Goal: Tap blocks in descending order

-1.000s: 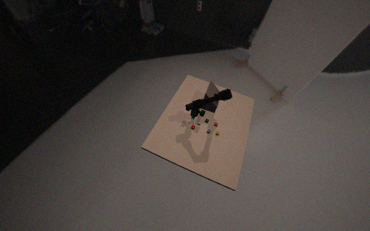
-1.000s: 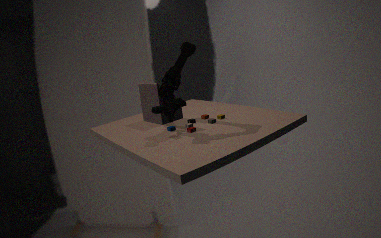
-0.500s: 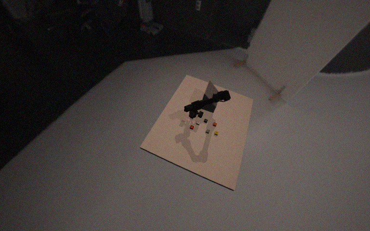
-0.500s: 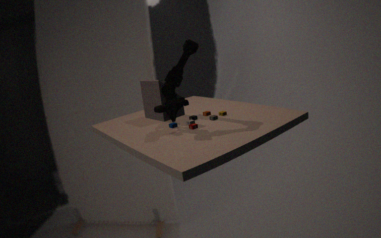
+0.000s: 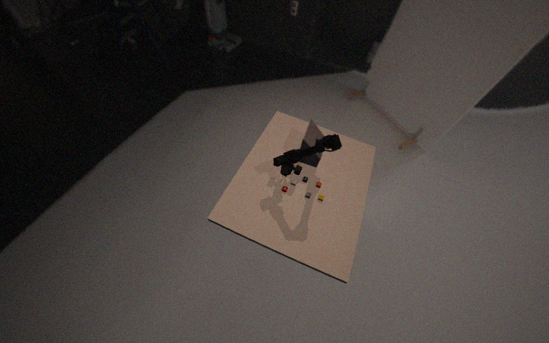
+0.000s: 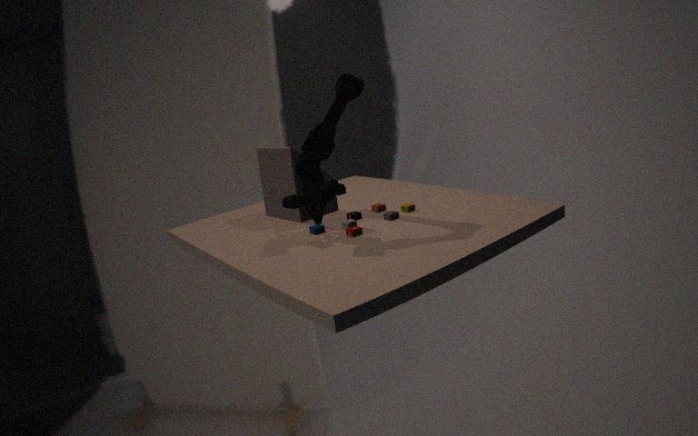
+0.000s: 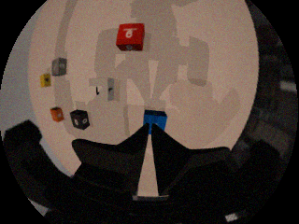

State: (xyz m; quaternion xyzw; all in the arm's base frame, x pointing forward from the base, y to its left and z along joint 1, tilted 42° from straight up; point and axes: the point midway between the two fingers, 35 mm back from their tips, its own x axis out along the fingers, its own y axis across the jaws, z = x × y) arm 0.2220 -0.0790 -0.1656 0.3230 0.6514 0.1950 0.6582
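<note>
The blue block is 10 mm to the right of my gripper tip and 10 mm below it. The rest, counted from my gripper tip: white block 50 mm ahead, 70 mm to the left, 10 mm below; red block 120 mm ahead, 20 mm to the left, 10 mm below; black block 10 mm ahead, 140 mm to the left, 10 mm below.
</note>
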